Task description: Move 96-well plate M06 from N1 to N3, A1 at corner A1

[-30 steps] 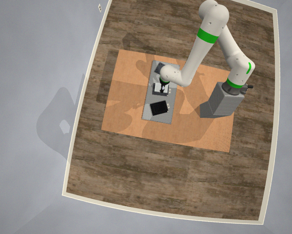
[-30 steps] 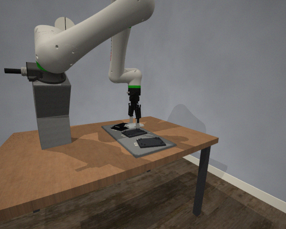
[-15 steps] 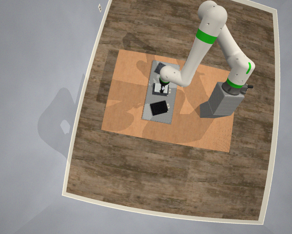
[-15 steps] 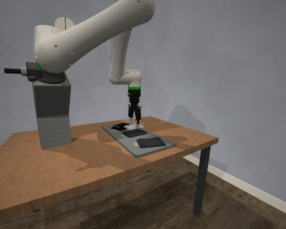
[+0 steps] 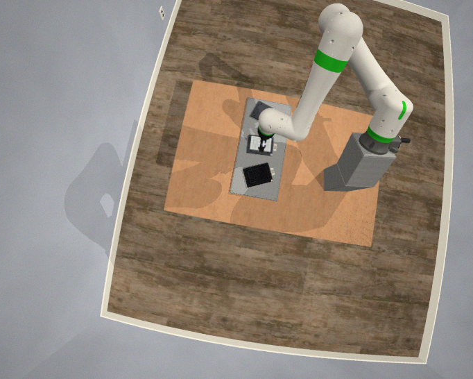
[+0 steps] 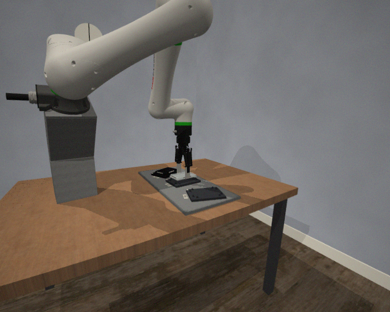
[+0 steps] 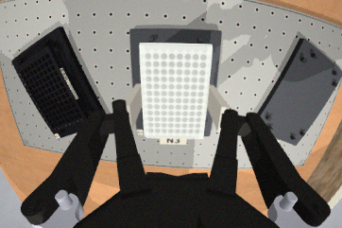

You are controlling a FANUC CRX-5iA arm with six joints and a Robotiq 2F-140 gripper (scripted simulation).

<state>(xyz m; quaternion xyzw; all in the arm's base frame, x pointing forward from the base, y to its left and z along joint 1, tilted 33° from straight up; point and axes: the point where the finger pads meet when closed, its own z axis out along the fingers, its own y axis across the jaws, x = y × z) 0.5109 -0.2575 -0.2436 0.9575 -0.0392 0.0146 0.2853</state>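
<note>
Right now the white 96-well plate M06 is 20 mm below my hand. From my hand the other things lie so: dark landing nest N3: 50 mm below; black 96-well plate M09: 10 mm ahead, 190 mm to the left, 40 mm below; N3 label: 100 mm behind, 10 mm to the left, 60 mm below.
</note>
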